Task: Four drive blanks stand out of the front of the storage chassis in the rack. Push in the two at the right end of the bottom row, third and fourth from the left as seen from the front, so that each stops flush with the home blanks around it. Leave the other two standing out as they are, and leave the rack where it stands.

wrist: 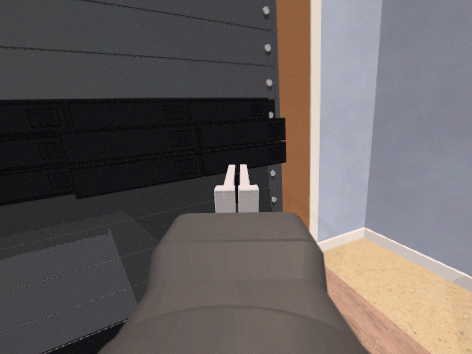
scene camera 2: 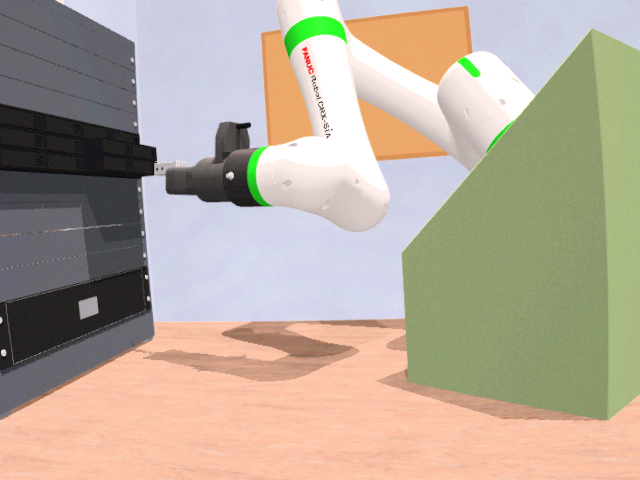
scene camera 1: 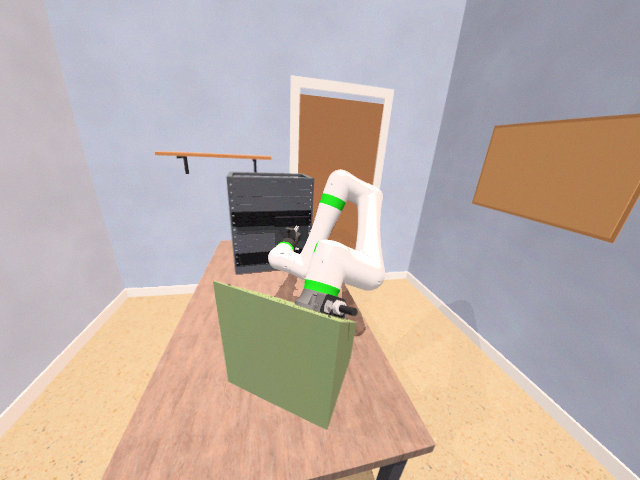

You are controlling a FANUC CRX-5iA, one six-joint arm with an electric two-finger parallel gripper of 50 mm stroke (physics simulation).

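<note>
The rack holds the black storage chassis. In the wrist view, the fourth bottom-row blank and the fourth middle-row blank stand out past the rack's right edge. The third bottom-row blank and the third middle-row blank show to their left, with a step at their left edges. My gripper is shut and empty. Its tips are at the lower front of the fourth bottom-row blank; whether they touch is unclear.
A green wedge-shaped block stands on the wooden table, by the arm's base. A black panel with a light label sits low in the rack. Blank grey panels lie above and below the chassis.
</note>
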